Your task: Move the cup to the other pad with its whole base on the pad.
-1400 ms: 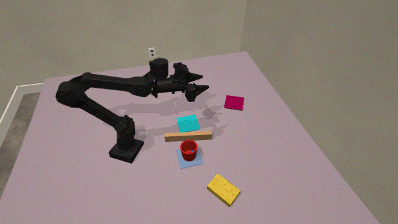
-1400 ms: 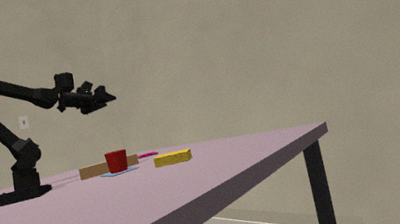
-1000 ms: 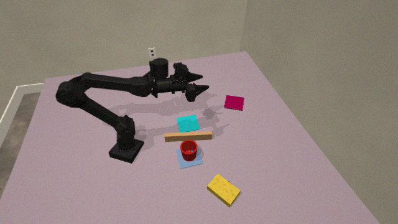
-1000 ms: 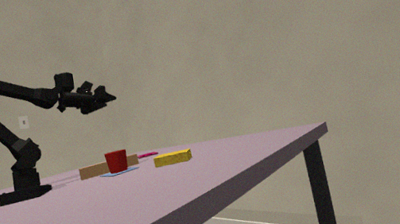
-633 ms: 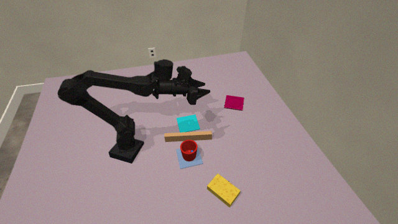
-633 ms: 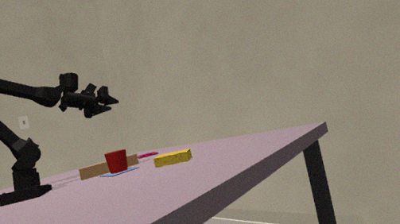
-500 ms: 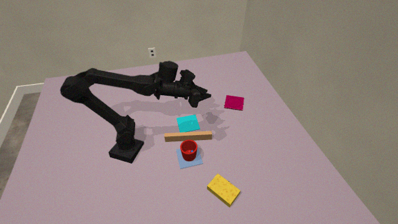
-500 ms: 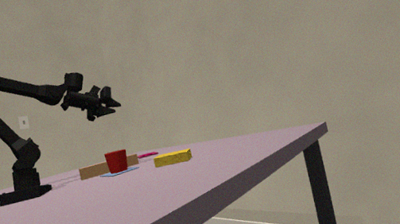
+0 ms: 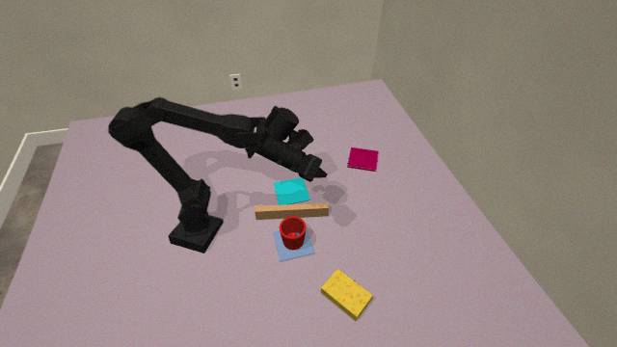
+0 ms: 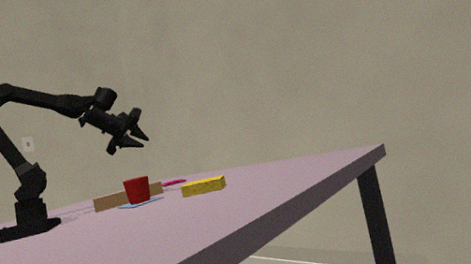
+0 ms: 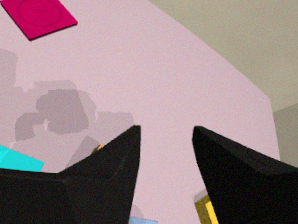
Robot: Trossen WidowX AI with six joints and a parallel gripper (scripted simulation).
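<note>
My hand is 80 mm past the red cup, 80 mm to the left of it and 180 mm above it. From my hand the other things lie so: yellow sponge (20 mm ahead, 270 mm to the right, 190 mm below); wooden bar (60 mm behind, 10 mm to the left, 190 mm below).
</note>
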